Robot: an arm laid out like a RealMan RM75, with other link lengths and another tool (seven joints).
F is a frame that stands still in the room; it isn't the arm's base.
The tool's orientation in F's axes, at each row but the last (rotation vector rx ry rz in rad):
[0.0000, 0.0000, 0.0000]
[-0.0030, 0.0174, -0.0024]
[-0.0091, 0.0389, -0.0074]
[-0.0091, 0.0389, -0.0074]
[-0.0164, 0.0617, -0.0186]
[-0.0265, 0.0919, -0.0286]
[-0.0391, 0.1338, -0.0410]
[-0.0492, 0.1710, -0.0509]
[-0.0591, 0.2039, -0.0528]
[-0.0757, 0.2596, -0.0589]
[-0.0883, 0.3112, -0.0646]
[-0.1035, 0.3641, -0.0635]
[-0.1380, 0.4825, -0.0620]
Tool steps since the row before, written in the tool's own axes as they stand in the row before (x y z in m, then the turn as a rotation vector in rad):
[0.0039, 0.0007, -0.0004, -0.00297, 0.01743, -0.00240]
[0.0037, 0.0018, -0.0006, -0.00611, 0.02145, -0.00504]
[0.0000, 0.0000, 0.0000, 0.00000, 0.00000, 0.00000]
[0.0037, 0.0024, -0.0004, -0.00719, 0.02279, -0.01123]
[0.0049, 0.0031, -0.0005, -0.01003, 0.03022, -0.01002]
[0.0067, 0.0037, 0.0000, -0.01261, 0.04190, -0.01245]
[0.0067, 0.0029, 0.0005, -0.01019, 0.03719, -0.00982]
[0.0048, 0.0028, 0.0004, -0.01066, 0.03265, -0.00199]
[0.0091, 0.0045, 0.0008, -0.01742, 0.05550, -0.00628]
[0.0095, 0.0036, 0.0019, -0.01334, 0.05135, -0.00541]
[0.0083, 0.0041, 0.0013, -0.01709, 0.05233, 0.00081]
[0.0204, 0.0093, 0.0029, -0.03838, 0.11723, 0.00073]
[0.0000, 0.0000, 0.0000, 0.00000, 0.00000, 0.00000]
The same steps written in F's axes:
[0.0039, 0.0007, -0.0004, -0.00297, 0.01743, -0.00240]
[0.0037, 0.0018, -0.0007, -0.00615, 0.02145, -0.00500]
[0.0000, 0.0000, 0.0000, 0.00000, 0.00000, 0.00000]
[0.0037, 0.0024, -0.0006, -0.00746, 0.02274, -0.01115]
[0.0049, 0.0030, -0.0009, -0.01008, 0.03024, -0.00990]
[0.0068, 0.0035, -0.0007, -0.01255, 0.04193, -0.01240]
[0.0068, 0.0026, -0.0005, -0.00999, 0.03722, -0.00993]
[0.0049, 0.0025, -0.0006, -0.00932, 0.03306, -0.00190]
[0.0093, 0.0040, -0.0013, -0.01574, 0.05601, -0.00619]
[0.0098, 0.0031, -0.0009, -0.01178, 0.05166, -0.00605]
[0.0085, 0.0035, -0.0017, -0.01338, 0.05340, 0.00088]
[0.0205, 0.0078, -0.0055, -0.03045, 0.11953, 0.00101]
[0.0000, 0.0000, 0.0000, 0.00000, 0.00000, 0.00000]

